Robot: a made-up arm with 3 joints. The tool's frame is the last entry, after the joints.
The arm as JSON. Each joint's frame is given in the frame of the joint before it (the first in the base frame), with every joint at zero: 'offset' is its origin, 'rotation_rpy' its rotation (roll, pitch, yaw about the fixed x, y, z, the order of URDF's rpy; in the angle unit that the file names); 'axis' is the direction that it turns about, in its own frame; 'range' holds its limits. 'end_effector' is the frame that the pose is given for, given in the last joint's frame.
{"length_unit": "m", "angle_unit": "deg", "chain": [
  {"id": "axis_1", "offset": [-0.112, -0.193, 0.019], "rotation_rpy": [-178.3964, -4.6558, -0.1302], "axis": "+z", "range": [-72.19, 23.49]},
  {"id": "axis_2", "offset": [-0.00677, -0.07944, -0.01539], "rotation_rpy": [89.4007, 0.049, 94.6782], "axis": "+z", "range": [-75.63, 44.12]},
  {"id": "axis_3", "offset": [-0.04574, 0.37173, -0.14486], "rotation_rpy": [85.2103, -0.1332, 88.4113], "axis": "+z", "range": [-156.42, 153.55]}
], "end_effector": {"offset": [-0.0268, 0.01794, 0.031], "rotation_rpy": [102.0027, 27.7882, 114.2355]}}
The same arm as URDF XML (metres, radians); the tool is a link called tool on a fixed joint. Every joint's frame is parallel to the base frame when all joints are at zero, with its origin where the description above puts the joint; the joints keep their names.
<robot name="arm">
<link name="base"/>
<link name="link1"/>
<link name="link2"/>
<link name="link3"/>
<link name="tool"/>
<joint name="axis_1" type="revolute"><parent link="base"/><child link="link1"/><origin xyz="-0.112 -0.193 0.019" rpy="0 0 0"/><axis xyz="0.081201 0.0278 -0.99631"/><limit lower="-1.26" upper="0.41"/></joint>
<joint name="axis_2" type="revolute"><parent link="link1"/><child link="link2"/><origin xyz="-0.008 0.079 0.017" rpy="0 0 0"/><axis xyz="0.994172 -0.083498 0.068198"/><limit lower="-1.32" upper="0.77"/></joint>
<joint name="axis_3" type="revolute"><parent link="link2"/><child link="link3"/><origin xyz="-0.114 0.068 -0.379" rpy="0 0 0"/><axis xyz="0 -1 0"/><limit lower="-2.73" upper="2.68"/></joint>
<joint name="tool_joint" type="fixed"><parent link="link3"/><child link="tool"/><origin xyz="0.016 -0.031 0.028" rpy="3.1052 -0.4327 0.5393"/></joint>
</robot>

